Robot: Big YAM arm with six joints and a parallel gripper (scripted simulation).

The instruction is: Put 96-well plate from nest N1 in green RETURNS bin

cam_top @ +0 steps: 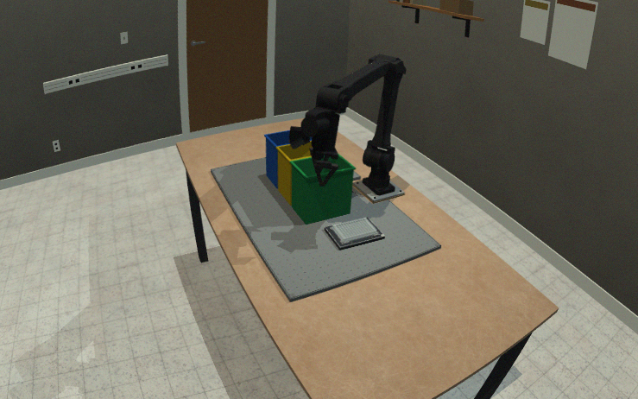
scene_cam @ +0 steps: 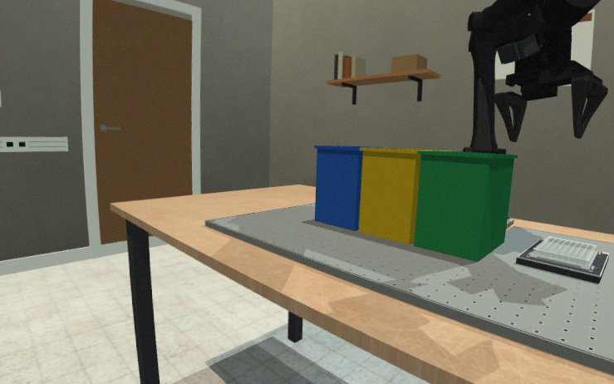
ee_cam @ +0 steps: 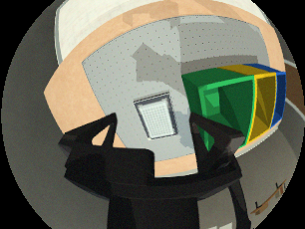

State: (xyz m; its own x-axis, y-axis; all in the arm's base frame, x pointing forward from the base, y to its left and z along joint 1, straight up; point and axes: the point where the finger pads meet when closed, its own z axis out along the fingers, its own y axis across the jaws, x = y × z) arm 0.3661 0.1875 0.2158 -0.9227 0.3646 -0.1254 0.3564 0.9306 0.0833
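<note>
The 96-well plate lies 20 cm below my hand, 11 cm behind it and 4 cm to the left of it. From my hand the other things lie so: plate nest (21 cm below, 11 cm behind, 4 cm to the left); green bin (13 cm to the right, 13 cm below, 8 cm behind); yellow bin (26 cm to the right, 13 cm below, 8 cm behind).
</note>
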